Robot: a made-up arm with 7 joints. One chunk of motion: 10 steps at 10 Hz.
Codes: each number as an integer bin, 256 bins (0 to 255) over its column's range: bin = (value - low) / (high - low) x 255, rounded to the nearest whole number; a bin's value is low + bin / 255 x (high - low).
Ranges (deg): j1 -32..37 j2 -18..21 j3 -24..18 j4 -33..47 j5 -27..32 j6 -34..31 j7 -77..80
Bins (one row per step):
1: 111 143 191 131 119 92 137
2: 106 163 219 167 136 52 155
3: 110 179 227 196 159 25 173
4: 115 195 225 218 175 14 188
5: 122 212 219 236 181 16 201
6: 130 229 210 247 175 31 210
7: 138 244 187 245 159 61 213
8: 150 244 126 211 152 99 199
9: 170 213 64 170 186 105 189
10: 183 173 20 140 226 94 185
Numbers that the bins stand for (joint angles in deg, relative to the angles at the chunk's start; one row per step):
1: -1.96 3.87 7.46 8.10 0.53 -10.55 7.35
2: -3.32 6.93 12.07 19.39 4.47 -20.75 18.43
3: -2.24 9.38 13.39 28.49 9.79 -27.63 29.51
4: -0.88 11.82 13.06 35.39 13.49 -30.43 38.75
5: 1.01 14.42 12.07 41.04 14.88 -29.92 46.75
6: 3.18 17.02 10.59 44.49 13.49 -26.10 52.29
7: 5.34 19.32 6.80 43.86 9.79 -18.45 54.14
8: 8.59 19.32 -3.25 33.20 8.17 -8.76 45.52
9: 14.00 14.58 -13.46 20.33 16.04 -7.24 39.36
10: 17.52 8.46 -20.71 10.92 25.29 -10.04 36.90

